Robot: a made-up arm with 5 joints.
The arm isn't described. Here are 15 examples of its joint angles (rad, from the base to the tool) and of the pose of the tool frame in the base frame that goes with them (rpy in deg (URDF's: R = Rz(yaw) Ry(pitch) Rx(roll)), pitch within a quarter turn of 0, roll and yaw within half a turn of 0; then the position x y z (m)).
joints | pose
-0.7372 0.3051 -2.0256 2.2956 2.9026 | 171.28 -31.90 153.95 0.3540 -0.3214 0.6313
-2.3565 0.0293 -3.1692 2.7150 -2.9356 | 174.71 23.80 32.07 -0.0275 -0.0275 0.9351
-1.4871 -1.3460 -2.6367 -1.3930 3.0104 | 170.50 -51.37 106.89 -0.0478 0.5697 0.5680
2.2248 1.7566 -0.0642 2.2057 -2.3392 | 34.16 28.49 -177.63 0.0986 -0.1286 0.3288
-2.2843 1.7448 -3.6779 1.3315 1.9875 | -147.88 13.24 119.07 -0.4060 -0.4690 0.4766
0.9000 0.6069 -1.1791 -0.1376 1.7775 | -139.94 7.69 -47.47 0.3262 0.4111 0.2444
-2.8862 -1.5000 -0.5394 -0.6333 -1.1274 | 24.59 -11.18 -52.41 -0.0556 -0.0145 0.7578
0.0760 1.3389 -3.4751 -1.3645 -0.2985 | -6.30 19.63 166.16 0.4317 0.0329 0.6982
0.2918 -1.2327 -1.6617 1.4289 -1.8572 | 96.29 16.32 108.49 -0.1155 -0.0347 0.9175
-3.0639 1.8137 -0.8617 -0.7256 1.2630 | 167.62 3.90 111.66 0.0112 0.0009 -0.0929
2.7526 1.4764 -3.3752 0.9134 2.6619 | -145.15 47.68 20.99 -0.5967 0.2446 0.5577
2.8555 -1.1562 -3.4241 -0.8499 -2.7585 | -156.83 -44.32 -47.89 0.5688 -0.1673 0.3822
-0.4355 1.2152 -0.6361 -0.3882 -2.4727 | -173.17 -8.56 116.21 0.1200 -0.0558 -0.0300
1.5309 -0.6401 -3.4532 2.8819 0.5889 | -124.08 -51.12 25.48 -0.0151 -0.3791 0.7523
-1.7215 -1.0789 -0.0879 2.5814 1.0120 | 100.52 31.58 176.92 -0.0216 -0.1420 0.3834
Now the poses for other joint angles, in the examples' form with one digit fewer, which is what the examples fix.
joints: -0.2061 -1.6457 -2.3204 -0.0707 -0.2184
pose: -15.1 49.6 148.7 -0.637 0.133 0.589
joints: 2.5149 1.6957 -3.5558 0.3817 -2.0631
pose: 96.0 28.1 -123.1 -0.510 0.369 0.534
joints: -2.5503 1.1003 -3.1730 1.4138 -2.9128
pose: 170.0 36.6 17.5 -0.493 -0.331 0.671
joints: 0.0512 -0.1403 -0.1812 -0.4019 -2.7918
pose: 163.2 38.5 157.0 0.294 0.015 0.254
